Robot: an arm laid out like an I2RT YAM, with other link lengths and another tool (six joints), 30 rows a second.
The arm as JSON. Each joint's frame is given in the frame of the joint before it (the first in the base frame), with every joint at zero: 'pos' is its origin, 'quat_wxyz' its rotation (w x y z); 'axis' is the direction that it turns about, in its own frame. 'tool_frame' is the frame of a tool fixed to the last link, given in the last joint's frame.
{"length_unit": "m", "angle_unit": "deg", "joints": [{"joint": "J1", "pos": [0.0, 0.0, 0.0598], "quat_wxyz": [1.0, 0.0, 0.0, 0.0], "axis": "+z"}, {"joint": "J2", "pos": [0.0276, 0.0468, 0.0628], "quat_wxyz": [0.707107, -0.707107, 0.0, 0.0], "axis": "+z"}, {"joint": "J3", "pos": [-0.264, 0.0, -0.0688], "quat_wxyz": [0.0, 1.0, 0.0, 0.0], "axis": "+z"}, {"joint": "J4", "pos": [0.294, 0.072, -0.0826], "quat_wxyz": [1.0, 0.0, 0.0, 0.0], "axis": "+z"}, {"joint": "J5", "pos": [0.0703, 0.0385, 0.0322], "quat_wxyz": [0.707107, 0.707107, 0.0, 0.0], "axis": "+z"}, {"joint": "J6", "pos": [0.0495, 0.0, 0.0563], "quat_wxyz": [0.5, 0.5, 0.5, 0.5], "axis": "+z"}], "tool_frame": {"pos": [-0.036, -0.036, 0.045], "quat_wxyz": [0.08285, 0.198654, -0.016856, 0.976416]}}
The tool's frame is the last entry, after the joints.
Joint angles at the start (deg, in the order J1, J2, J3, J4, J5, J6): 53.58, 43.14, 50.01, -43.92, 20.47, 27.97
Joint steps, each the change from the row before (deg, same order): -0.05, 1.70, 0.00, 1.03, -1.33, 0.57; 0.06, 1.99, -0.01, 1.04, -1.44, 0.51; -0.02, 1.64, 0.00, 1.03, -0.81, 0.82; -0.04, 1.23, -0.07, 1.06, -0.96, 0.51; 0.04, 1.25, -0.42, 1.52, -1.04, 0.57; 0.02, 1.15, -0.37, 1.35, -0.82, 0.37; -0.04, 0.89, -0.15, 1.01, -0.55, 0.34; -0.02, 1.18, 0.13, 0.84, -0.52, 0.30; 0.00, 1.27, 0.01, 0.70, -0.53, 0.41; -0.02, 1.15, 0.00, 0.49, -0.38, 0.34; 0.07, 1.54, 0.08, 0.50, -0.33, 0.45; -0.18, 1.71, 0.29, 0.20, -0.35, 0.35; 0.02, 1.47, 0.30, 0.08, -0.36, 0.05
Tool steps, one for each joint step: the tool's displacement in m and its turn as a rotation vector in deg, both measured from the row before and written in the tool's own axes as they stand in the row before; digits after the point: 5 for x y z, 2 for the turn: 0.00743, -0.00040, 0.00553, 1.08, 1.02, -0.06; 0.00876, -0.00138, 0.00654, 1.30, 1.11, -0.36; 0.00614, -0.00018, 0.00610, 1.01, 0.55, 0.28; 0.00522, -0.00008, 0.00452, 0.69, 0.79, 0.22; 0.00611, -0.00130, 0.00562, 0.67, 0.95, 0.27; 0.00526, -0.00134, 0.00535, 0.54, 0.72, 0.11; 0.00350, -0.00017, 0.00387, 0.35, 0.47, 0.24; 0.00401, 0.00036, 0.00412, 0.45, 0.39, 0.09; 0.00415, -0.00106, 0.00527, 0.76, 0.28, -0.01; 0.00340, -0.00137, 0.00513, 0.76, 0.08, -0.09; 0.00452, -0.00194, 0.00651, 1.01, -0.02, -0.20; 0.00368, -0.00133, 0.00753, 1.20, -0.29, -0.26; 0.00405, -0.00169, 0.00568, 0.97, -0.09, -0.60
